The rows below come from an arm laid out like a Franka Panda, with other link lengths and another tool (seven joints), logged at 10 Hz.
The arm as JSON. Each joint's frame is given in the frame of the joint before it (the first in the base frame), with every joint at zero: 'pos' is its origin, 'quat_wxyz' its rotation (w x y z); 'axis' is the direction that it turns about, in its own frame. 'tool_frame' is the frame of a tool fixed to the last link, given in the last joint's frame.
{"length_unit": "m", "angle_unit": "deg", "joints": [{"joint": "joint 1", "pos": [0.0, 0.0, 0.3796], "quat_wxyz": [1.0, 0.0, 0.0, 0.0], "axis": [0.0, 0.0, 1.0]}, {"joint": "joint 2", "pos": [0.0, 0.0, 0.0], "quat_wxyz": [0.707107, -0.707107, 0.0, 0.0], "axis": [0.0, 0.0, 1.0]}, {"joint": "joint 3", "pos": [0.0, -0.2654, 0.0], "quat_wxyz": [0.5, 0.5, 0.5, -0.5], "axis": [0.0, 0.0, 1.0]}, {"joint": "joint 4", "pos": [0.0, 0.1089, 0.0], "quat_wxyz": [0.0, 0.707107, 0.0, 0.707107], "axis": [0.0, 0.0, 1.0]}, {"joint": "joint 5", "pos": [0.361, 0.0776, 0.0], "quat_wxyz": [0.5, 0.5, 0.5, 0.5], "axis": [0.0, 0.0, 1.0]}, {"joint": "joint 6", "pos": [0.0, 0.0, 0.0], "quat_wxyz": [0.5, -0.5, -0.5, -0.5], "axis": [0.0, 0.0, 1.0]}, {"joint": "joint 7", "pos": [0.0, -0.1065, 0.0], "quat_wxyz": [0.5, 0.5, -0.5, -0.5], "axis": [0.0, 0.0, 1.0]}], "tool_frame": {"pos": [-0.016, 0.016, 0.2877], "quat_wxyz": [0.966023, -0.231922, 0.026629, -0.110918]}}
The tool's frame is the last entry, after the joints.
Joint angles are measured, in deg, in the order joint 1, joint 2, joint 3, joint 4, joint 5, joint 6, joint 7. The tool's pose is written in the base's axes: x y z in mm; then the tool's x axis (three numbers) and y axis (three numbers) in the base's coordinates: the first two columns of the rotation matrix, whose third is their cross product. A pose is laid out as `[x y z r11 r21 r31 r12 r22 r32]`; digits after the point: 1 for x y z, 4 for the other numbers.
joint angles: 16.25, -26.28, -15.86, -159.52, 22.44, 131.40, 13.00
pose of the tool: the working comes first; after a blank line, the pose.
Where each joint sits with the arm in this pose, in the base's axes (m; each line is computed from the numbers above, not from the rounded line before):
joint 1: 0.0000 0.0000 0.3796
joint 2: 0.0000 0.0000 0.3796
joint 3: -0.1128 -0.0329 0.6176
joint 4: -0.0143 -0.0352 0.6639
joint 5: 0.2979 -0.0008 0.4698
joint 6: 0.2979 -0.0008 0.4698
joint 7: 0.4014 -0.0229 0.4578
the tool: 0.3737 0.0853 0.1917

[373.7 85.3 191.7 0.9721 -0.2059 -0.1125 -0.1984 -0.9773 0.0738]
